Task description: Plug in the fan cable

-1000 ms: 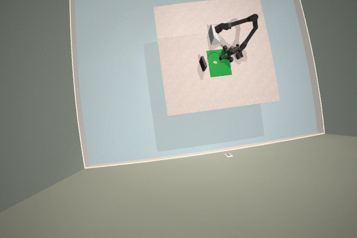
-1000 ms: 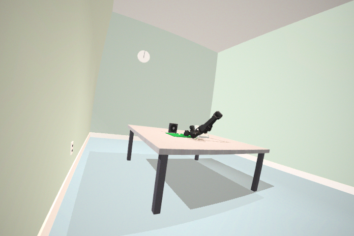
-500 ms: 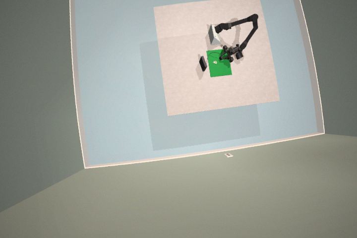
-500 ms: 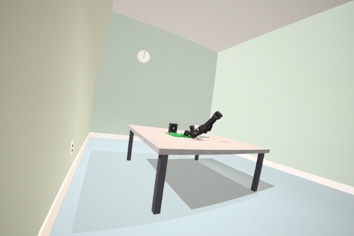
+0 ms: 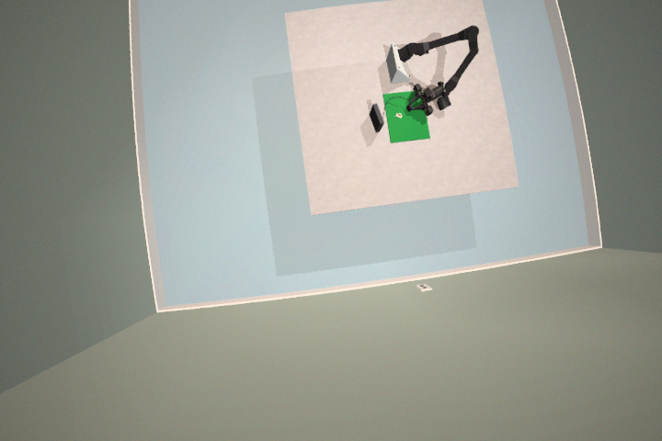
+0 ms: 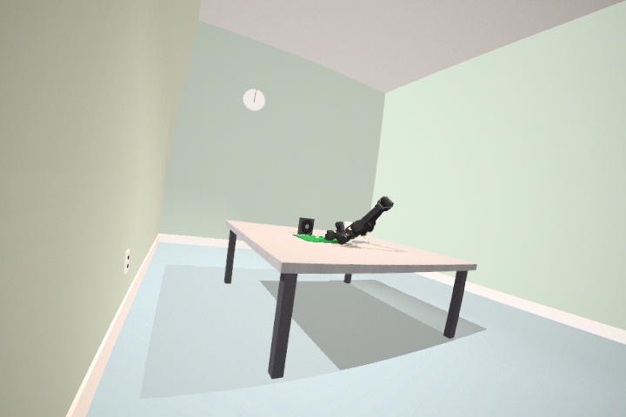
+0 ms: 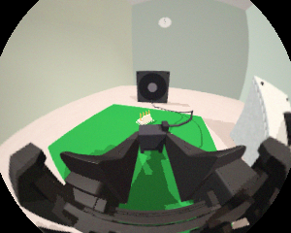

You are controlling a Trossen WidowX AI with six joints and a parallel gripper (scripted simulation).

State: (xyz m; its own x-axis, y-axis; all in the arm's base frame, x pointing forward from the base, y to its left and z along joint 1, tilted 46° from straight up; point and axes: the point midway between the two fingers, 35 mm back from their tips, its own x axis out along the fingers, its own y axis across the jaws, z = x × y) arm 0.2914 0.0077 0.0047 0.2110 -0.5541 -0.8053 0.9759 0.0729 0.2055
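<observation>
My gripper tip is now 1 cm above the dark plug. From my gripper tip the other things lie so: black fan: 21 cm to the right, 3 cm ahead, 3 cm above; green board: 5 cm below, 4 cm ahead, 2 cm to the right; pale fan header: 7 cm to the right, 3 cm below, 2 cm ahead.
</observation>
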